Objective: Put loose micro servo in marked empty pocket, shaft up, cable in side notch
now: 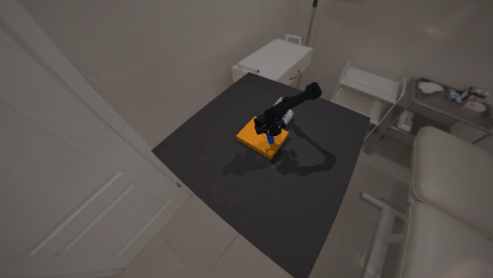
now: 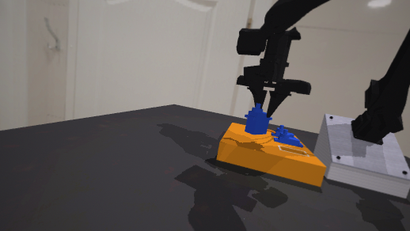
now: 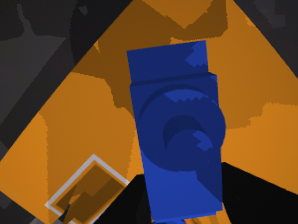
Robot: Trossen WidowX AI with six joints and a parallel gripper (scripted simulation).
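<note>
My gripper tip is now 2 cm short of the orange deck, 7 cm to the left of it and 10 cm above it.
</note>
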